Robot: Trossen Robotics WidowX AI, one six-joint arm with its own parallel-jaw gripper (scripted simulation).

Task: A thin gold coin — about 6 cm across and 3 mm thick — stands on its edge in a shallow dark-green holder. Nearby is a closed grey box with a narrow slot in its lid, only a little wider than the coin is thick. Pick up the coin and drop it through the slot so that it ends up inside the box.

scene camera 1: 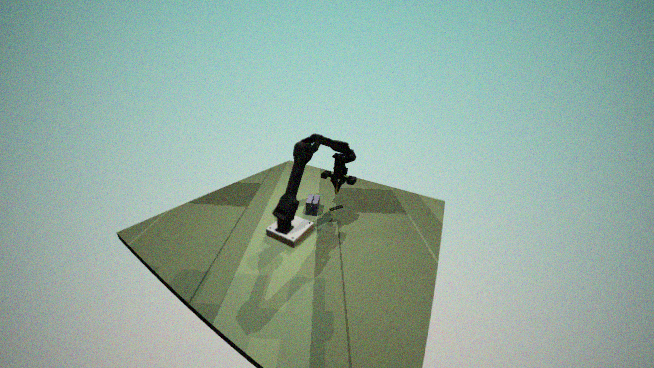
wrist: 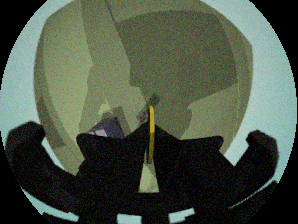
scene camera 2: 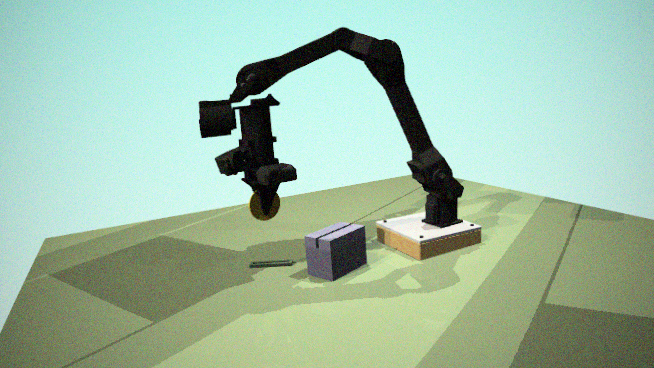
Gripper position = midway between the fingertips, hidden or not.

Note:
The gripper (scene camera 2: 265, 214) holds a coin.
The gripper shows as well in the wrist view (wrist: 148, 125).

